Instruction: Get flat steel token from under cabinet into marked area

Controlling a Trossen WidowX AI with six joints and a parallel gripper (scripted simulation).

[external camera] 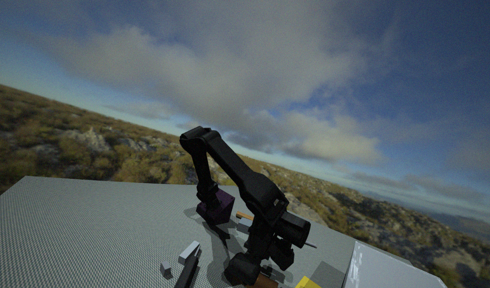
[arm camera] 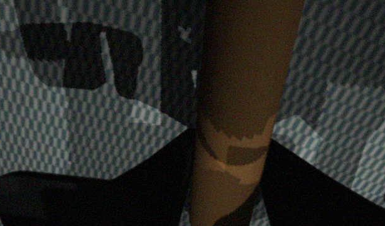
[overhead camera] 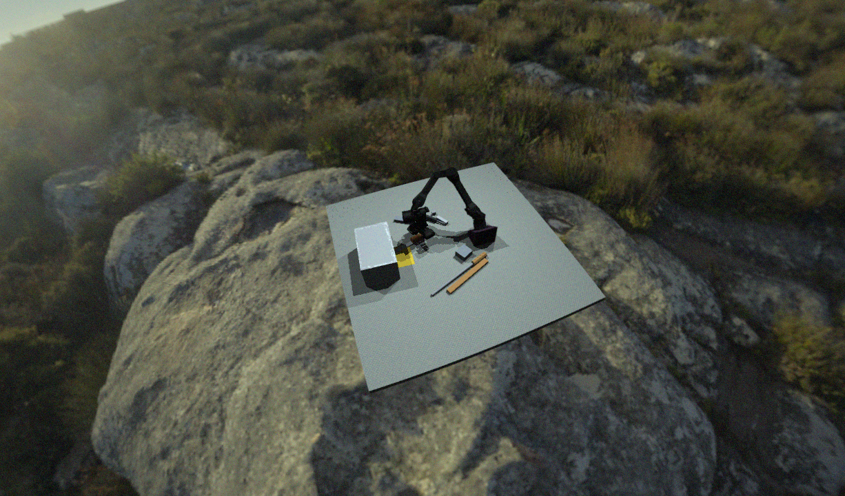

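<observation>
Now: gripper tip 16 cm past the grey bar and 7 cm to the left of it. Round my gripper tip: grey block (22 cm to the left, 16 cm behind, 1 cm above); then small grey cube (15 cm to the right, 14 cm behind); then wooden stick (37 cm to the left, 11 cm behind).
</observation>
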